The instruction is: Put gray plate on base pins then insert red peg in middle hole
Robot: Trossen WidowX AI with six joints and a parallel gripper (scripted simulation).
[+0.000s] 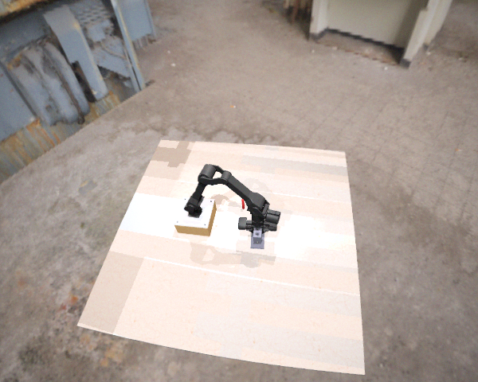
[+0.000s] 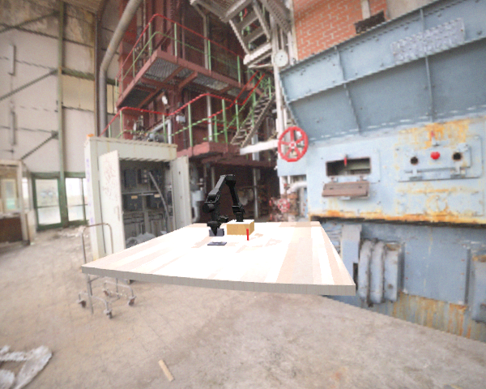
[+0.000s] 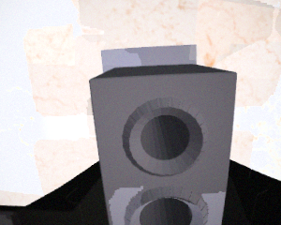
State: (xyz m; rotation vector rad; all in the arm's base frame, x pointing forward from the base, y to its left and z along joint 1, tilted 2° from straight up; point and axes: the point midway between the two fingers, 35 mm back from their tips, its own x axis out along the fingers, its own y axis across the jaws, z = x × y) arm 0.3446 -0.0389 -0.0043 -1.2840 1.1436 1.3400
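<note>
The gray base lies 50 mm below my gripper tip. Round my gripper tip: gray plate (30 mm above); red peg (120 mm behind, 180 mm to the left, 20 mm below).
</note>
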